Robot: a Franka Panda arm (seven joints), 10 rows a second.
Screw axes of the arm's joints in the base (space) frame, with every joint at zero. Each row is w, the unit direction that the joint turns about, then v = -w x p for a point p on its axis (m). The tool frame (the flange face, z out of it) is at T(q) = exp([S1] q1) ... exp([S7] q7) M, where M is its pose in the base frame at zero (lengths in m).
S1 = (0, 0, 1, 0, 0, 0)
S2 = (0, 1, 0, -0.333, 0, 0)
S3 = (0, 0, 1, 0, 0, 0)
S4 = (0, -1, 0, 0.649, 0, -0.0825)
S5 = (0, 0, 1, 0, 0, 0)
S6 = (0, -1, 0, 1.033, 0, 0)
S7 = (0, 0, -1, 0, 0.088, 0)
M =
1 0 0 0.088
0 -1 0 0
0 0 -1 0.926
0 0 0 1
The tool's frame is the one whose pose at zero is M.
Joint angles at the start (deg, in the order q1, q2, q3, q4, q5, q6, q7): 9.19 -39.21 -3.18 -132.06 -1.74 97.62 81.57
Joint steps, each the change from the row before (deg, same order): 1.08 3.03 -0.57 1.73 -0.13 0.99 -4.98; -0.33 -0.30 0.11 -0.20 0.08 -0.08 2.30; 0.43 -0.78 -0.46 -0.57 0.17 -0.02 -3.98; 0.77 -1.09 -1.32 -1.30 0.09 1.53 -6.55; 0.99 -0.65 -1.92 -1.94 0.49 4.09 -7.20; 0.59 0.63 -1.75 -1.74 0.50 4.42 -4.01; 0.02 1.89 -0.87 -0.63 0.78 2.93 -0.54; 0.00 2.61 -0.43 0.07 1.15 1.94 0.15
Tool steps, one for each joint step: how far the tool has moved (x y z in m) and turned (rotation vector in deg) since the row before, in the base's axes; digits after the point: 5 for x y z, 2 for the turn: 0.01647 0.00428 -0.00272 -0.35 0.26 5.53; -0.00156 -0.00132 0.00011 0.21 0.02 -2.53; -0.00380 -0.00104 -0.00010 0.20 -0.19 4.04; -0.00243 -0.00533 -0.00219 0.54 -1.36 6.27; 0.00349 -0.00678 -0.00638 1.19 -2.91 6.53; 0.00900 -0.00692 -0.01206 1.08 -2.12 2.93; 0.01169 -0.00348 -0.01275 0.98 -0.30 -0.49; 0.01299 -0.00005 -0.01329 0.96 0.74 -0.97
